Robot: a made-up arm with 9 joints. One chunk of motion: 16 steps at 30 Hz.
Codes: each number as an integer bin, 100 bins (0 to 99) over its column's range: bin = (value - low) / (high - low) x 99, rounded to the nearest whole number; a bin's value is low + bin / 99 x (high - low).
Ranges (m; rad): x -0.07..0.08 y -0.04..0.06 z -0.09..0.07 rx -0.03..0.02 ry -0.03..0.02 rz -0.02..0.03
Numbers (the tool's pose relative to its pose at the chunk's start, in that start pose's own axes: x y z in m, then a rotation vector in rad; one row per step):
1: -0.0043 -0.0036 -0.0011 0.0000 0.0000 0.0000
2: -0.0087 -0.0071 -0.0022 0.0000 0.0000 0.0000
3: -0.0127 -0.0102 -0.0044 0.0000 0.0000 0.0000
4: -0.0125 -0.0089 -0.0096 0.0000 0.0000 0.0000
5: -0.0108 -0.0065 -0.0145 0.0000 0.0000 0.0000
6: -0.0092 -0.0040 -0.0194 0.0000 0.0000 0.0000
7: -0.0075 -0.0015 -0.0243 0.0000 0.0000 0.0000
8: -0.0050 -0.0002 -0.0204 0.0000 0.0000 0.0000
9: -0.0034 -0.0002 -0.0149 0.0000 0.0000 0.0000
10: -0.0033 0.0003 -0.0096 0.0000 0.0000 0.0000
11: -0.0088 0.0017 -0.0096 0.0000 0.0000 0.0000
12: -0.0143 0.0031 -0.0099 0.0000 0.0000 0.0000
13: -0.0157 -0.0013 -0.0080 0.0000 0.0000 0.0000
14: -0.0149 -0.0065 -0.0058 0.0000 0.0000 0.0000
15: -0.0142 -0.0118 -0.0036 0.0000 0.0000 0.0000
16: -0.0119 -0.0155 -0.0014 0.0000 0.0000 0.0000
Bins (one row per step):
1: 43 36 55 59 59 40
2: 40 33 54 59 59 40
3: 38 30 53 59 59 40
4: 38 31 50 59 59 40
5: 39 33 47 59 59 40
6: 40 36 44 59 59 40
7: 41 38 41 59 59 40
8: 43 39 43 59 59 40
9: 44 39 46 59 59 40
10: 44 40 50 59 59 40
11: 40 41 50 59 59 40
12: 37 43 50 59 59 40
13: 36 38 51 59 59 40
14: 36 33 52 59 59 40
15: 37 28 53 59 59 40
16: 38 24 55 59 59 40

